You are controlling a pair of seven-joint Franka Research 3 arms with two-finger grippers.
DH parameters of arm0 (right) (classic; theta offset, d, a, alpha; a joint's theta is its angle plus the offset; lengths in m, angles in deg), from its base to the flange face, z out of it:
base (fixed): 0 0 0 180
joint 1: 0 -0.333 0 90
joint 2: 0 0 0 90
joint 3: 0 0.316 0.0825 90
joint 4: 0 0 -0.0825 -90
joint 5: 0 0.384 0 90
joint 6: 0 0 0.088 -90
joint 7: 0 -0.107 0 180
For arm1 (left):
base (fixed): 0 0 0 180
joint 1: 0 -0.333 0 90
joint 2: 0 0 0 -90
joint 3: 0 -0.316 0.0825 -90
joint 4: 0 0 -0.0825 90
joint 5: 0 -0.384 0 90
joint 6: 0 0 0.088 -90
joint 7: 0 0.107 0 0
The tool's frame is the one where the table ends.
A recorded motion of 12 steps. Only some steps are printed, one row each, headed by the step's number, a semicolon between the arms.
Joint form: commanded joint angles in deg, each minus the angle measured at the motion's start. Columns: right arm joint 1, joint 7, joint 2, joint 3, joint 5, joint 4, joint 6; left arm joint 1, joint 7, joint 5, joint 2, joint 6, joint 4, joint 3.
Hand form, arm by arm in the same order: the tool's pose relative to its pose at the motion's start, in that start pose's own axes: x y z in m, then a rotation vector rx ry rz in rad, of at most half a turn. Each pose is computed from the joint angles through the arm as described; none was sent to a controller.
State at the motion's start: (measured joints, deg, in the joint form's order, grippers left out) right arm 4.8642 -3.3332 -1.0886 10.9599 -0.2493 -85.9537 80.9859; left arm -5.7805 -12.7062 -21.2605 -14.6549 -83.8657 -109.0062 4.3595
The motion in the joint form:
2: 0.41 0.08 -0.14 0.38 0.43 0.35 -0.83; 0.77 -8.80 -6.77 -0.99 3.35 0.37 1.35
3: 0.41 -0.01 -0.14 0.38 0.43 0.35 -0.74; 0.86 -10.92 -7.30 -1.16 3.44 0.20 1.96
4: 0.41 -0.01 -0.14 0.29 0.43 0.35 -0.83; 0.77 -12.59 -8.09 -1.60 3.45 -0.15 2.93
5: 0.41 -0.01 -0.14 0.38 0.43 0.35 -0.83; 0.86 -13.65 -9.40 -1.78 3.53 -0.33 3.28
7: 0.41 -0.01 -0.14 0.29 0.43 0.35 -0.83; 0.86 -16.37 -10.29 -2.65 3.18 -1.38 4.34
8: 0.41 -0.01 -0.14 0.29 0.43 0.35 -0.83; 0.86 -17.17 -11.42 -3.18 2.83 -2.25 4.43
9: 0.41 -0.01 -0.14 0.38 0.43 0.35 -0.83; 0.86 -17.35 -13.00 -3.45 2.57 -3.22 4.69
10: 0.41 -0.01 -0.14 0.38 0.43 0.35 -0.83; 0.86 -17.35 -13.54 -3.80 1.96 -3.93 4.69
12: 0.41 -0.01 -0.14 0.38 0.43 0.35 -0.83; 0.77 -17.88 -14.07 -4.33 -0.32 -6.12 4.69
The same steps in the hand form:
2: -0.0027 -0.0006 -0.0027 0.0065 -0.0064 -0.0020; -0.0113 -0.0038 -0.0121 0.1307 0.0173 -0.1489
3: -0.0025 -0.0007 -0.0028 0.0066 -0.0048 -0.0005; -0.0132 0.0004 -0.0143 0.1430 0.0275 -0.1776
4: -0.0026 0.0002 -0.0027 0.0066 -0.0064 0.0011; -0.0168 0.0052 -0.0178 0.1607 0.0437 -0.1976
5: -0.0027 -0.0006 -0.0027 0.0065 -0.0064 -0.0005; -0.0180 0.0058 -0.0194 0.1841 0.0562 -0.2137
7: -0.0026 0.0002 -0.0027 0.0066 -0.0064 0.0011; -0.0236 0.0122 -0.0215 0.2032 0.0802 -0.2477
8: -0.0026 0.0002 -0.0027 0.0066 -0.0064 0.0011; -0.0255 0.0113 -0.0197 0.2225 0.0913 -0.2606
9: -0.0027 -0.0006 -0.0027 0.0065 -0.0064 -0.0005; -0.0261 0.0121 -0.0161 0.2528 0.0997 -0.2585
10: -0.0027 -0.0006 -0.0027 0.0065 -0.0064 -0.0005; -0.0267 0.0122 -0.0142 0.2607 0.1084 -0.2559
12: -0.0027 -0.0006 -0.0027 0.0065 -0.0064 -0.0005; -0.0256 0.0164 -0.0043 0.2665 0.1260 -0.2493

